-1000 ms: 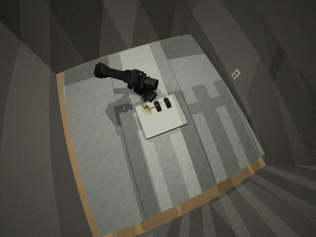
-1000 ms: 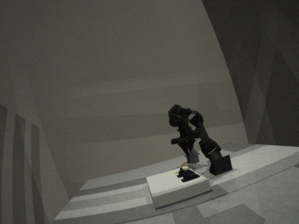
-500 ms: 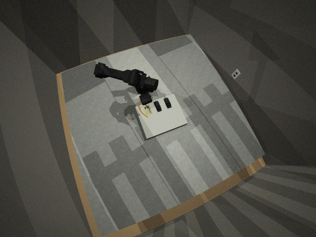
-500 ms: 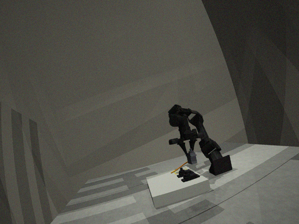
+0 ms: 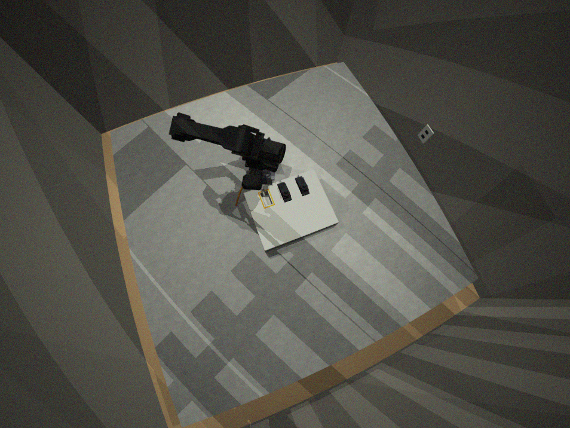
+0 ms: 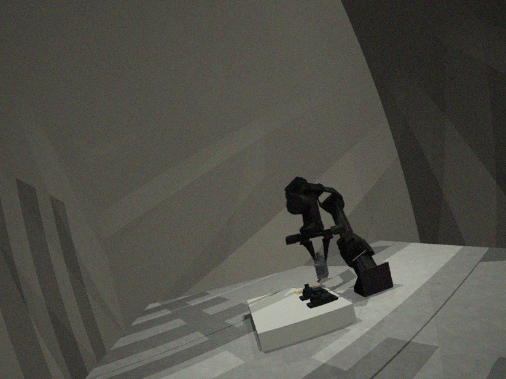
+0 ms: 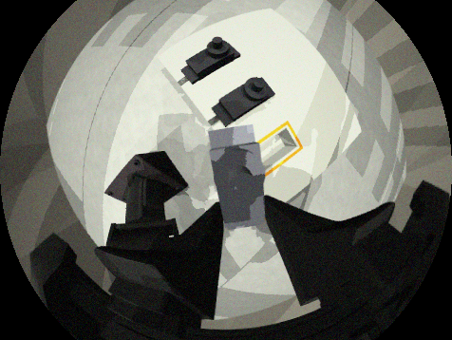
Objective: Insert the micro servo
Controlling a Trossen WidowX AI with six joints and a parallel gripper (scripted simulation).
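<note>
Right now the white deck is 19 cm ahead of my gripper tip, 10 cm below it and 5 cm to the left of it.
</note>
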